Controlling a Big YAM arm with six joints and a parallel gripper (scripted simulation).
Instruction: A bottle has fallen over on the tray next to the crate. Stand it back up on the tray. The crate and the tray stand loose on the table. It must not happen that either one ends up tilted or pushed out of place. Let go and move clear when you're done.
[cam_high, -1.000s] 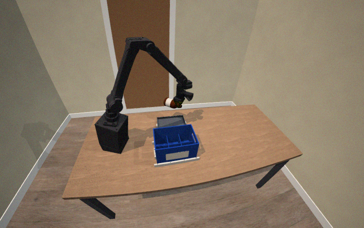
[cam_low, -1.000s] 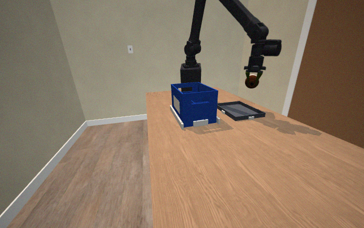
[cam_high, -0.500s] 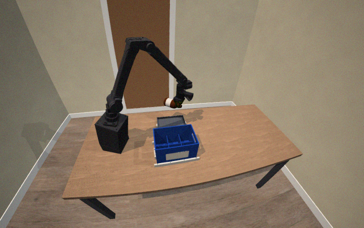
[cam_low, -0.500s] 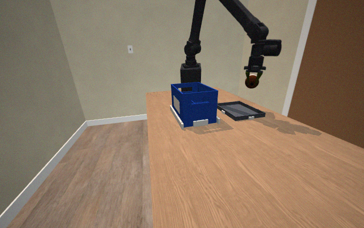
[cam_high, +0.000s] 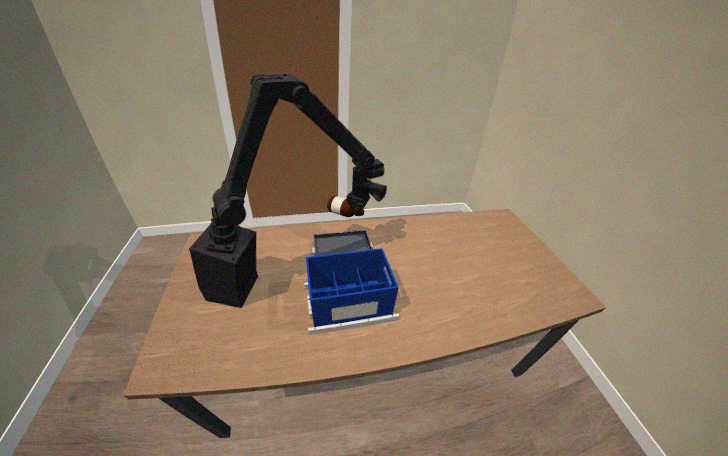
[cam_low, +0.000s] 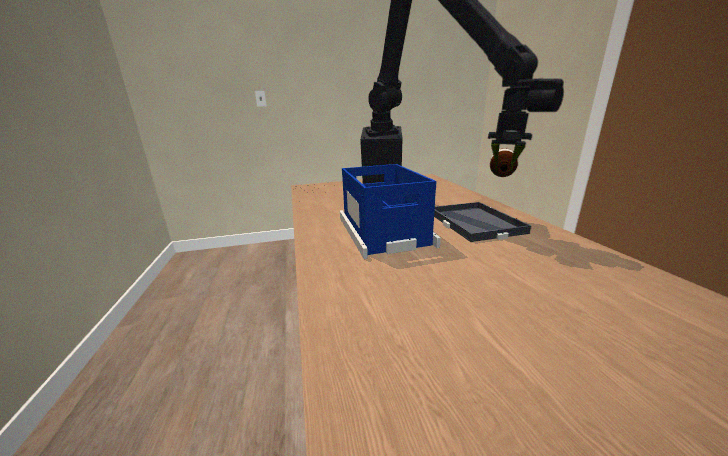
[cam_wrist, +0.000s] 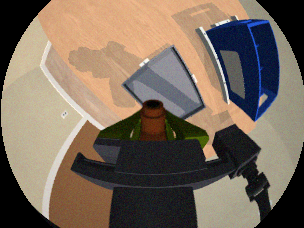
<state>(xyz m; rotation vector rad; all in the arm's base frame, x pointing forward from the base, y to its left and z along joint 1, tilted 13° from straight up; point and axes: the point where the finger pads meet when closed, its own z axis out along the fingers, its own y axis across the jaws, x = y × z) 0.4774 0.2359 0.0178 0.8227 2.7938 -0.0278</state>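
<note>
The brown bottle is 40 mm behind my hand and 30 mm to the left of it. Round my hand: dark grey tray: 70 mm behind, 30 mm to the right, 170 mm below; then blue crate: 70 mm behind, 320 mm to the right, 100 mm below.
</note>
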